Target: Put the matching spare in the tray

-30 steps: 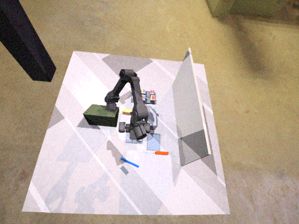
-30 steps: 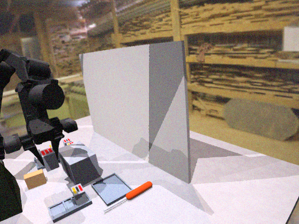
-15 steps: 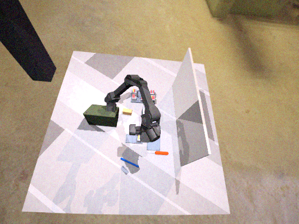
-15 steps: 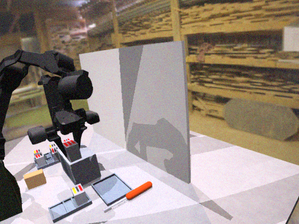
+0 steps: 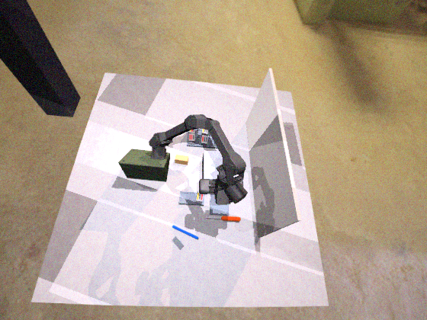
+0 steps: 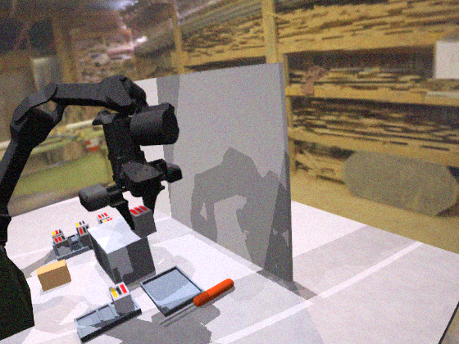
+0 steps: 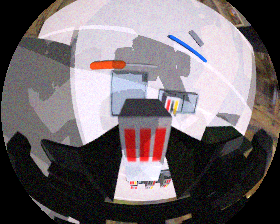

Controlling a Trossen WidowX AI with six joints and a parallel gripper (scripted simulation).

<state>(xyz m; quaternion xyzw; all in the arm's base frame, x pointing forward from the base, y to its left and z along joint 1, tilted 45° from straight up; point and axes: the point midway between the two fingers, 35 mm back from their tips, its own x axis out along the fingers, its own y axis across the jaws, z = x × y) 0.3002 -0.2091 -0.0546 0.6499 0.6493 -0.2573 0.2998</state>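
The blue-grey tray lies 30 mm ahead of my gripper tip, 10 mm to the left of it and 180 mm below it. From my gripper tip the other things lie so: mounted grey unit: 20 mm behind, 180 mm to the left, 130 mm below; then holder: 110 mm behind, 20 mm to the left, 170 mm below; then spare: 20 mm above.
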